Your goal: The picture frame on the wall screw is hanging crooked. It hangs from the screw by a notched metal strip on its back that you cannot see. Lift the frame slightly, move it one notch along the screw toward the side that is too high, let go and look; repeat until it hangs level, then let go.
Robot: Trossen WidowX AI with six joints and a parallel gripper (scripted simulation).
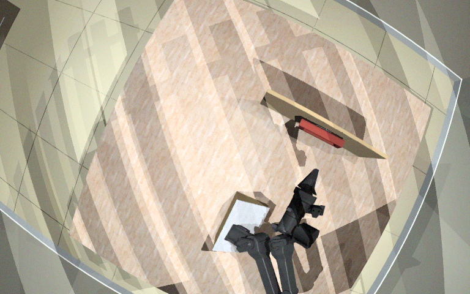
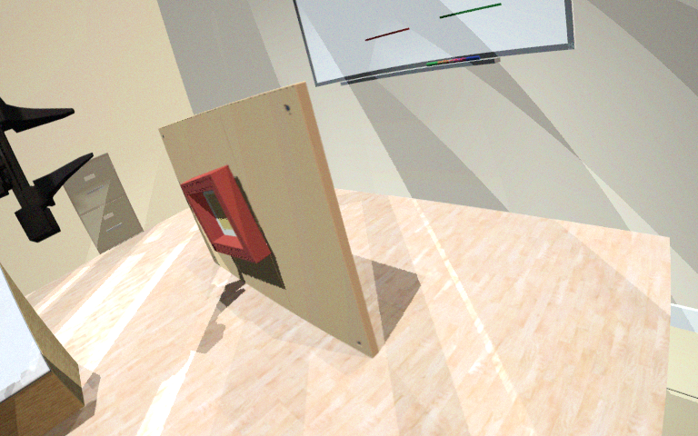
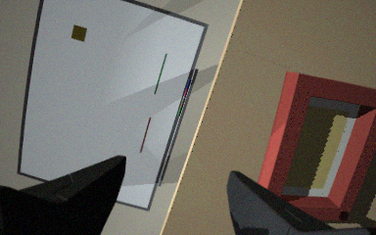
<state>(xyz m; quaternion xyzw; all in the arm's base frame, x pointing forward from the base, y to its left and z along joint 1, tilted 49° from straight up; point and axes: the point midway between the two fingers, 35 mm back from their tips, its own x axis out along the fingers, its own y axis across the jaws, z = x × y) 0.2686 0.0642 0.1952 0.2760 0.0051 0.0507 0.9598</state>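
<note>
The red picture frame is 130 mm ahead of my gripper tip and 170 mm below it. From my gripper tip the other things lie so: tan wall board (140 mm ahead, 10 mm to the left, 180 mm below).
</note>
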